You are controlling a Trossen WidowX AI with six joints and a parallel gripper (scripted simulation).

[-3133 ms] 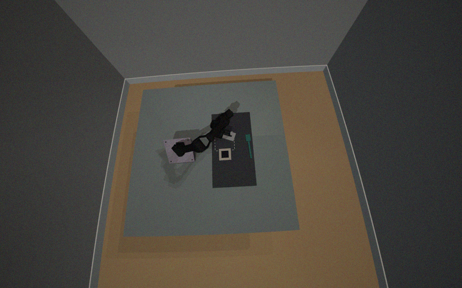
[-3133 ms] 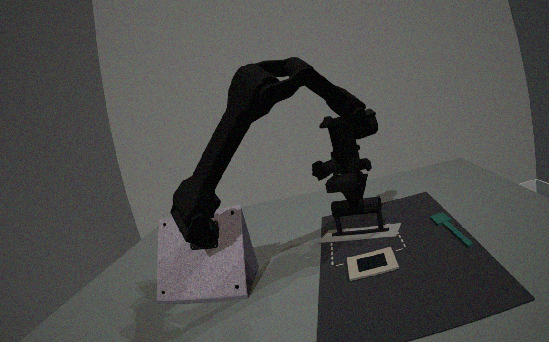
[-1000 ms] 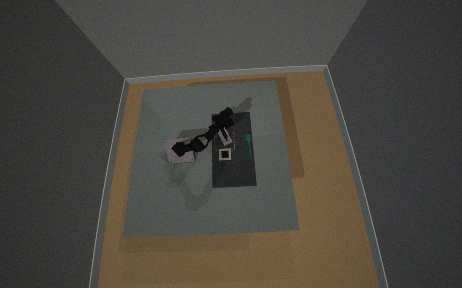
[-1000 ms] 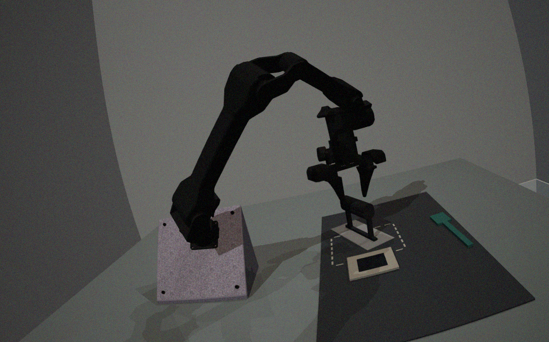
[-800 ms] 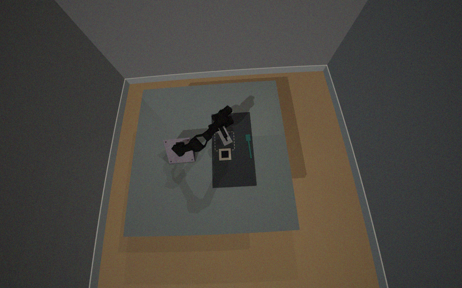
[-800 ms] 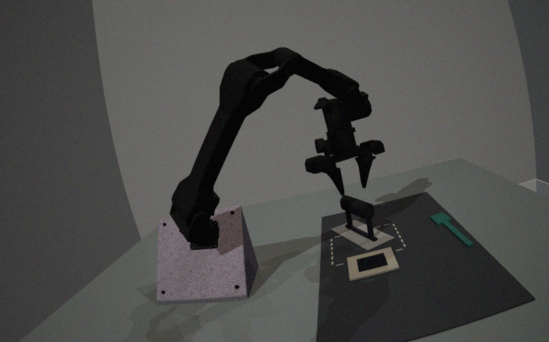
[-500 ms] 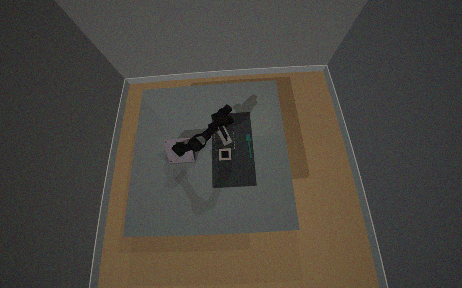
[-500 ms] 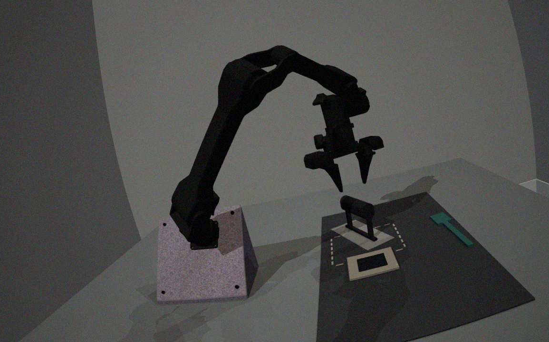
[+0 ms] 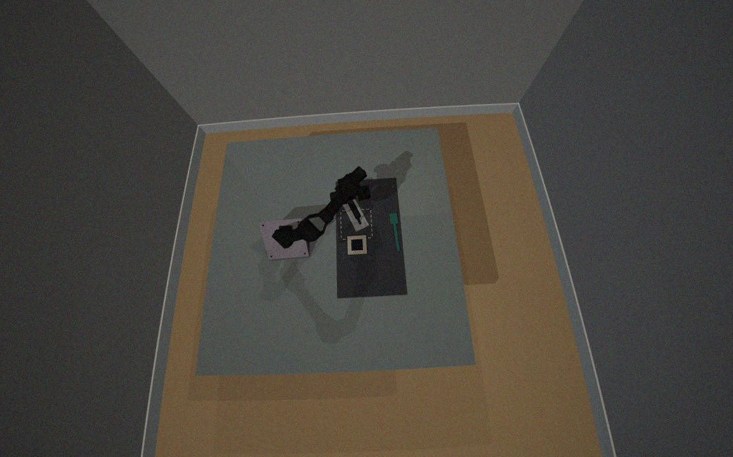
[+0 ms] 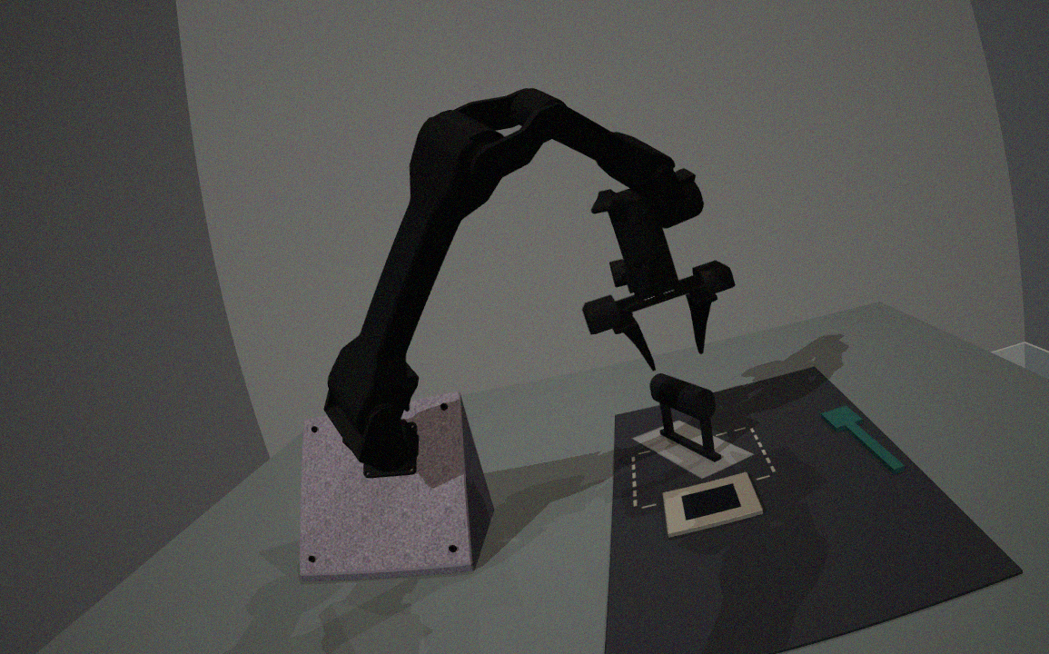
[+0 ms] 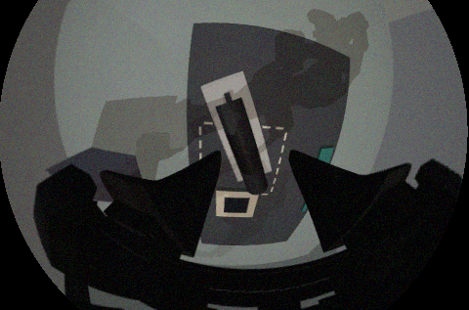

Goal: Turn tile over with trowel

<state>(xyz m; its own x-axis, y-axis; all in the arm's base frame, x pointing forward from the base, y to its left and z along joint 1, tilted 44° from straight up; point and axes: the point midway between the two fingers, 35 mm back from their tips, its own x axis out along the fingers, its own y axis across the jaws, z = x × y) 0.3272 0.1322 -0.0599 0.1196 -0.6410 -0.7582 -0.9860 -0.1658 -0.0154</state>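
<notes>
Right now my gripper tip is 1 cm past the trowel, 1 cm to the right of it and 7 cm above it. The rest, counted from my gripper tip: dark mat (7 cm ahead, 14 cm to the right, 13 cm below); teal t-shaped piece (21 cm ahead, 11 cm to the right, 11 cm below); tile (1 cm ahead, 19 cm to the right, 11 cm below).
</notes>
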